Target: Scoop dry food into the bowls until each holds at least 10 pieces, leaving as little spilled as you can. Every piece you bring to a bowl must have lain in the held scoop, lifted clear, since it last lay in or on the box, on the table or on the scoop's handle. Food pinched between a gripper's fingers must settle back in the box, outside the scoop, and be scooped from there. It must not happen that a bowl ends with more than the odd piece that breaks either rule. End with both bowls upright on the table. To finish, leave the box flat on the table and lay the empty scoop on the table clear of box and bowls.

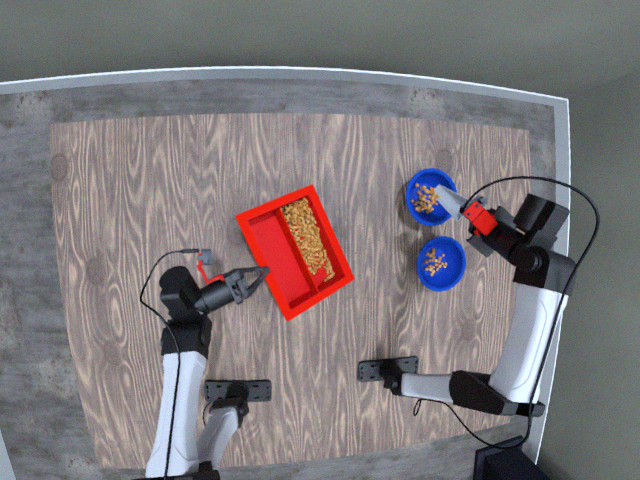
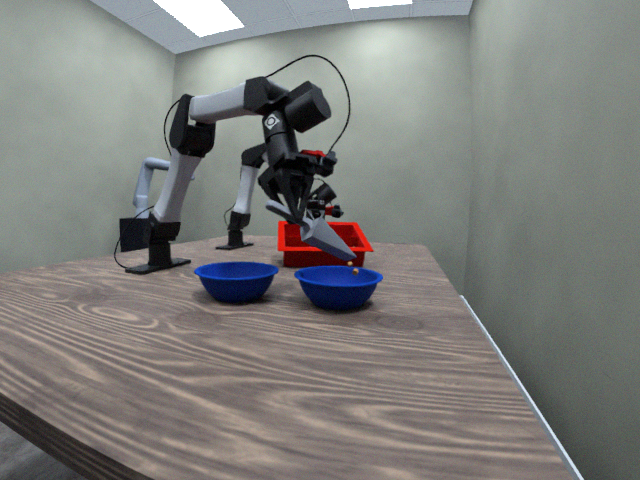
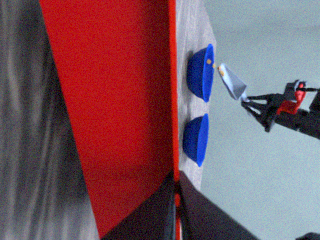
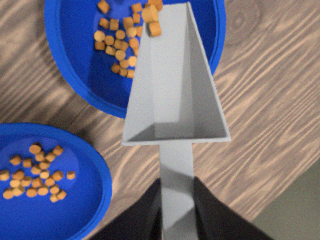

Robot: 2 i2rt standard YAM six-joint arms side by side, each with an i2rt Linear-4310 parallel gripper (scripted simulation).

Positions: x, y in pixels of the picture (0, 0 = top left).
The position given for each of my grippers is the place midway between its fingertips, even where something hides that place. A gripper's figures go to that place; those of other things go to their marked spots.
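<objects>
My right gripper [image 1: 474, 219]: 0.71 m from the lens. My left gripper [image 1: 268, 268]: 0.59 m from the lens. Left gripper nearer to the lens than right gripper.
</objects>
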